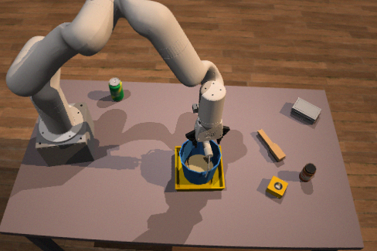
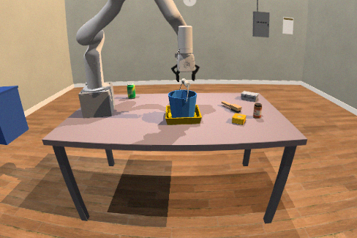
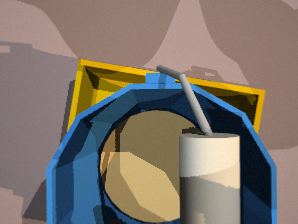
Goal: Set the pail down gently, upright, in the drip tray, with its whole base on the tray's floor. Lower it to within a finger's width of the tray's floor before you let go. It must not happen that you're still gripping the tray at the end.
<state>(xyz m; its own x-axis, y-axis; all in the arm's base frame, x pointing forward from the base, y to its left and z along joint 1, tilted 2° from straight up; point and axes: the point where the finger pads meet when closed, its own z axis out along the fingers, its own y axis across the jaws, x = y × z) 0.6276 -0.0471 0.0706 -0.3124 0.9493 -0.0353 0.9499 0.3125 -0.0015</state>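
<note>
My hand is 5 cm above the pail handle and 1 cm past it. Also, from my hand: blue pail: 11 cm below, 1 cm behind; grey box: 49 cm ahead, 38 cm to the left, 22 cm below; yellow drip tray: 23 cm below, 2 cm behind, 1 cm to the right.
</note>
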